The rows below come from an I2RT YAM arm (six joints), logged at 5 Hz.
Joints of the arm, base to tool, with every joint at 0 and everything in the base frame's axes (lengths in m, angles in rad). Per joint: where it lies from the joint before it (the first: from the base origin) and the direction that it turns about. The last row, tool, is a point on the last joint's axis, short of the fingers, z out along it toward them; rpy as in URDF.
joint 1: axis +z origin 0 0 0.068
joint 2: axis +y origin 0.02 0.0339 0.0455
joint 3: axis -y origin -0.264 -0.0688 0
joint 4: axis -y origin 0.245 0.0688 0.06
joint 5: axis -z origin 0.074 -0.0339 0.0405
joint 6: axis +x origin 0.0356 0 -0.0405
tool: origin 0 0 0 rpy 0 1.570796 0
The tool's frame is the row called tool.
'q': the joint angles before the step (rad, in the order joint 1, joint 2, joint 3, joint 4, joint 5, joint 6). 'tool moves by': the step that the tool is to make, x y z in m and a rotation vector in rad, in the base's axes. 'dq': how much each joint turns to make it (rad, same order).
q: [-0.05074 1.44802 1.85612 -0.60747 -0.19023 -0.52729]
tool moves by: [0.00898 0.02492 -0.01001 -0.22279 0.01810 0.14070]
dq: [0.08260 0.02919 0.00774 -0.03988 -0.00613 -0.23464]
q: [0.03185 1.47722 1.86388 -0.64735 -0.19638 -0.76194]
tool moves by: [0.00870 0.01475 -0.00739 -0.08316 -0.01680 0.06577]
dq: [0.04635 0.01843 -0.01681 0.03044 0.00305 -0.08778]
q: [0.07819 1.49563 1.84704 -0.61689 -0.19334 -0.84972]
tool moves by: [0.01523 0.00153 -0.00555 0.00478 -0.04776 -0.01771]
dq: [0.00314 0.02601 -0.02631 0.10140 0.02002 0.00601]
